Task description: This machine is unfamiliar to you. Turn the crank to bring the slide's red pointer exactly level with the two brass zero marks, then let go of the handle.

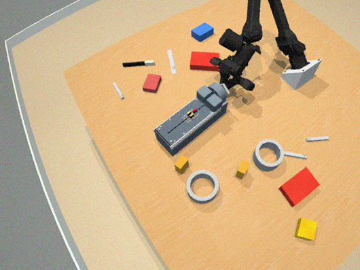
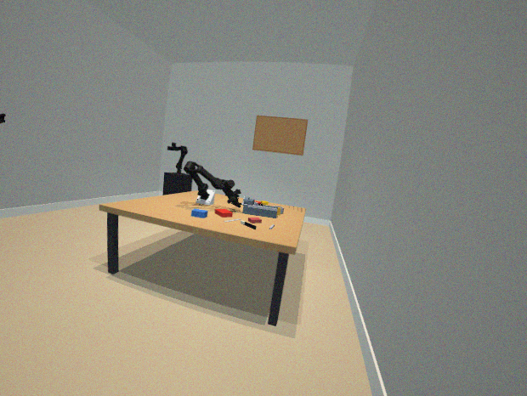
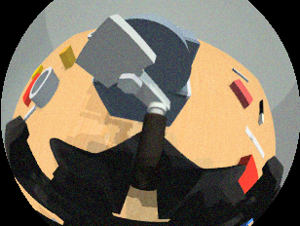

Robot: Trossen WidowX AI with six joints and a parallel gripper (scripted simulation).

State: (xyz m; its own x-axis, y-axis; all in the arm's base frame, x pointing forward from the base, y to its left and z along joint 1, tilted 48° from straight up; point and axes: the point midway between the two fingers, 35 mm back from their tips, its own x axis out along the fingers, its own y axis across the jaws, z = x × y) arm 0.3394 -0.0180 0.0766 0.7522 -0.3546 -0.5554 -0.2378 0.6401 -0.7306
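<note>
Right now my gripper tip is 14 cm short of the red pointer, 5 cm to the right of it and 4 cm below it. Also, from my gripper tip: red block (20 cm ahead, 19 cm to the right, 3 cm below); then dark crank handle (3 cm above, 2 cm behind); then black marker (32 cm to the right, 19 cm ahead, 3 cm below).
</note>
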